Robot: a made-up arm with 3 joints. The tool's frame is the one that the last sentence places.
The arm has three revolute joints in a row. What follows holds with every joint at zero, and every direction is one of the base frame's. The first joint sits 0.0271 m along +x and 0.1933 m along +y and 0.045 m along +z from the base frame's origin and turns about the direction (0.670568, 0.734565, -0.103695), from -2.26 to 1.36 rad. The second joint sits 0.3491 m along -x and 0.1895 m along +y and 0.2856 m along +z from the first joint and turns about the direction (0.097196, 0.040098, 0.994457), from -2.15 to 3.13 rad. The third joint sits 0.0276 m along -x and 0.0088 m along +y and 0.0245 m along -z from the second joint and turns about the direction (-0.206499, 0.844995, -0.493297), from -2.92 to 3.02 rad. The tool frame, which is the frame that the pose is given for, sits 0.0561 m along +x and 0.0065 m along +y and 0.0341 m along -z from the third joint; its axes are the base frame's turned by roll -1.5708, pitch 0 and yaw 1.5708 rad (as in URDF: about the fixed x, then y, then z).
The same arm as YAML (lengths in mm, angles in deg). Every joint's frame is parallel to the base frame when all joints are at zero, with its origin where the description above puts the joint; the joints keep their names.
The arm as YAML. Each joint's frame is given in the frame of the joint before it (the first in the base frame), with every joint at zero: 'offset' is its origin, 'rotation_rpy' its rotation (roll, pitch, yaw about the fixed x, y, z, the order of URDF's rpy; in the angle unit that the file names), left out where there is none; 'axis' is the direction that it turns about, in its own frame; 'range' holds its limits. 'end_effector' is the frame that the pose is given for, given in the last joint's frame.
length_unit: mm
angle_unit: deg
chain:
  - id: joint 1
    offset: [27.1, 193.3, 45.0]
    axis: [0.670568, 0.734565, -0.103695]
    range: [-129.49, 77.92]
  - id: joint 2
    offset: [-349.1, 189.5, 285.6]
    axis: [0.097196, 0.040098, 0.994457]
    range: [-123.19, 179.34]
  - id: joint 3
    offset: [-27.6, 8.8, -24.5]
    axis: [-0.206499, 0.844995, -0.493297]
    range: [-167.3, 173.03]
end_effector:
  offset: [56.1, 6.5, -34.1]
  rotation_rpy: [-90.0, 0.0, 90.0]

